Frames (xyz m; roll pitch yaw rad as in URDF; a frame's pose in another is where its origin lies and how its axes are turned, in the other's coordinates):
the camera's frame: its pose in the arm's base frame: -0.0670 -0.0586 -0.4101 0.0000 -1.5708 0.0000
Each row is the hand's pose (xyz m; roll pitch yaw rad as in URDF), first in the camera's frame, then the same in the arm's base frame.
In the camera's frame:
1: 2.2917 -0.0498 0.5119 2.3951 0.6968 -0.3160
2: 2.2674 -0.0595 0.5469 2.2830 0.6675 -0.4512
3: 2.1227 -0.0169 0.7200 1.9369 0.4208 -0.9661
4: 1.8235 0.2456 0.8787 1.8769 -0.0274 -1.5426
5: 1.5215 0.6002 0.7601 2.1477 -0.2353 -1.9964
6: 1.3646 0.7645 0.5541 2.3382 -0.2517 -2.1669
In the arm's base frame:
1: -0.5789 -0.1084 1.8816 2.8663 -0.8168 -0.3556
2: -0.6139 -0.1181 1.8573 2.9471 -0.7849 -0.5053
3: -0.7870 -0.0755 1.7126 -3.0506 -0.5456 -1.0726
4: -0.9457 0.1870 1.4134 -2.8347 -0.0282 -1.5982
5: -0.8271 0.5416 1.1114 -2.6700 0.4131 -1.8282
6: -0.6211 0.7059 0.9545 -2.5416 0.5749 -1.8721

